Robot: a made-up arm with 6 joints.
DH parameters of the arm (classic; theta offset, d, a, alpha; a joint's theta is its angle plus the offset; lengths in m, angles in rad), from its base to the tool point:
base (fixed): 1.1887 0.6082 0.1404 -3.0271
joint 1: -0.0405 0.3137 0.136 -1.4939
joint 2: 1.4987 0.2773 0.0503 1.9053
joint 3: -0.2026 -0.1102 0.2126 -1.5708
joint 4: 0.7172 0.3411 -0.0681 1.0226
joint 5: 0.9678 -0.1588 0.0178 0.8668
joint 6: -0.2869 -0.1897 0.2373 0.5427
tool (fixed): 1.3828 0.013 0 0
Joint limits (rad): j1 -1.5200..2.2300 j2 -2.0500..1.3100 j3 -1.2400..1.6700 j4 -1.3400..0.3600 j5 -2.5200..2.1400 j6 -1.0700..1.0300
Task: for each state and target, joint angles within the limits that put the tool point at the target. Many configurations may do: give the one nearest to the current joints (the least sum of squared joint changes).
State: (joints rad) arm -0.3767 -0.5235 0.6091 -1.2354 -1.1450 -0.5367
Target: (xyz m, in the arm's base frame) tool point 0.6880 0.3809 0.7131
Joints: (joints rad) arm -0.4861 -0.5280 0.5178 -1.1846 -1.2813 -0.5816
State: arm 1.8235 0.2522 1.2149 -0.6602 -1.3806 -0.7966
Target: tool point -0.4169 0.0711 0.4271
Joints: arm 2.1823 -0.3220 1.4062 -0.0413 -1.5394 -1.0614
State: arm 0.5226 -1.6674 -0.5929 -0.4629 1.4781 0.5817
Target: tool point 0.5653 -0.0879 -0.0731
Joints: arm 0.5470 -2.0500 -0.8741 0.2231 1.0232 0.7373
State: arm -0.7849 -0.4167 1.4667 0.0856 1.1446 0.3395
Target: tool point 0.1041 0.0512 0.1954
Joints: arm -0.3615 -0.7322 1.6700 0.1718 1.4589 0.1627
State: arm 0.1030 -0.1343 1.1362 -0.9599 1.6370 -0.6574
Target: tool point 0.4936 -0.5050 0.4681
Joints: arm 0.3722 -0.3646 0.8898 -1.2255 1.6041 -0.7801
